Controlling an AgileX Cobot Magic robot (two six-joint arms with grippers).
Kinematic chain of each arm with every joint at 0, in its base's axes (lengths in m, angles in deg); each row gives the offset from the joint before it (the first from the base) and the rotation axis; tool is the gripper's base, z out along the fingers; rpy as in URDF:
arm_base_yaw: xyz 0 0 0.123 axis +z
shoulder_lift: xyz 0 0 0 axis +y
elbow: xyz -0.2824 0 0.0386 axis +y
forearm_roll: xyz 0.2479 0 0.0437 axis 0.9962 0 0.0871
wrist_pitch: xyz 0 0 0 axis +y
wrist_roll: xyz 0.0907 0 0.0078 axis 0.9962 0 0.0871
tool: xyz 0 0 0 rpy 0 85 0
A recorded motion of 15 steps. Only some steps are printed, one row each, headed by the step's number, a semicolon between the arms.
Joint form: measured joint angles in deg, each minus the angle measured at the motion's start. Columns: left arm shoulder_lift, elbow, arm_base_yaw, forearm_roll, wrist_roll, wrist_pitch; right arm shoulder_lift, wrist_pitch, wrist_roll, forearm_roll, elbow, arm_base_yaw.
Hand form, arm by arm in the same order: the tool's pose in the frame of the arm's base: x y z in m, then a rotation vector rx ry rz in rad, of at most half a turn. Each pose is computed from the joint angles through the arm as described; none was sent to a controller.
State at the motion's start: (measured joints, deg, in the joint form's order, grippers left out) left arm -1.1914 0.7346 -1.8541 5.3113 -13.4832 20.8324; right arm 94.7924 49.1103 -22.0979 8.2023 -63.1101 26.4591
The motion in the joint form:
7: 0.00 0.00 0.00 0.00 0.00 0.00; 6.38 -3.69 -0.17 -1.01 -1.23 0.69
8: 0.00 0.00 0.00 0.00 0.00 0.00; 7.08 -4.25 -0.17 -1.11 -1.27 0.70
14: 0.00 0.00 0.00 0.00 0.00 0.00; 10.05 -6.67 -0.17 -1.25 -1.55 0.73
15: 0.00 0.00 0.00 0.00 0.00 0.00; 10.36 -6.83 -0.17 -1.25 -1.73 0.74
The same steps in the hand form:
7: 0.0522 0.0013 0.1773 -0.1299 1.8341 -0.0967; 0.2965 0.1612 0.1905 -1.1158 2.6980 0.1587
8: 0.0522 0.0013 0.1773 -0.1299 1.8341 -0.0967; 0.2982 0.1619 0.1868 -1.1168 2.6996 0.1555
14: 0.0522 0.0013 0.1773 -0.1299 1.8341 -0.0967; 0.3052 0.1651 0.1709 -1.1159 2.7053 0.1476
15: 0.0522 0.0013 0.1773 -0.1299 1.8341 -0.0967; 0.3062 0.1657 0.1699 -1.1156 2.7048 0.1473

